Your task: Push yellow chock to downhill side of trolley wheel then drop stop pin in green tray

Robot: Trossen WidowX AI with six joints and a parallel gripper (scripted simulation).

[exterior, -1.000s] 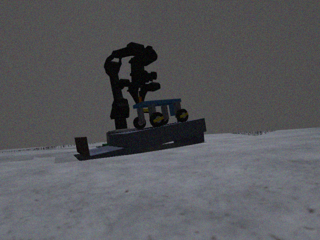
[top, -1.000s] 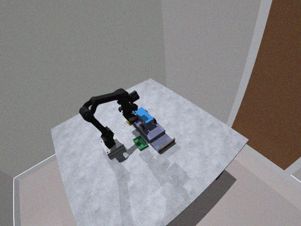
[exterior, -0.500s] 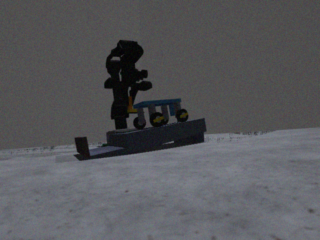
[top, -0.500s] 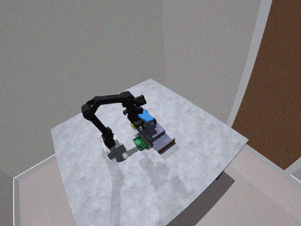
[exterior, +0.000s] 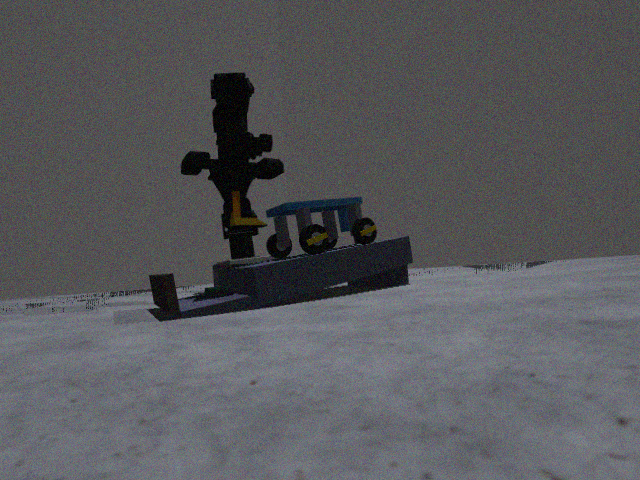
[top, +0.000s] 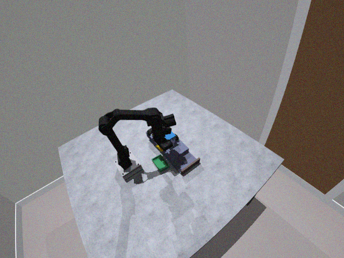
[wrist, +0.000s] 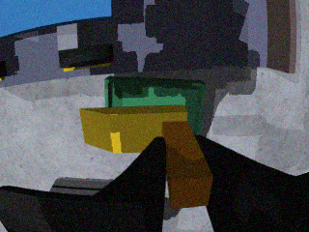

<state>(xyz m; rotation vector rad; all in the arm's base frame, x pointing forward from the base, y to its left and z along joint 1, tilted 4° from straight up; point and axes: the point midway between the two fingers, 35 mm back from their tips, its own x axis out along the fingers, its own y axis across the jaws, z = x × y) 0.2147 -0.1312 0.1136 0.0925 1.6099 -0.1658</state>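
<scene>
Now: gripper tip 11 cm short of the red-headed stop pin, 21 cm to the right of it and 3 cm above it. The rest, counted from my gripper tip: green tray 3 cm behind, 1 cm to the left, 16 cm below; blue-topped trolley 12 cm ahead, 10 cm to the left, 5 cm below; yellow chock 2 cm to the left, 1 cm below.
</scene>
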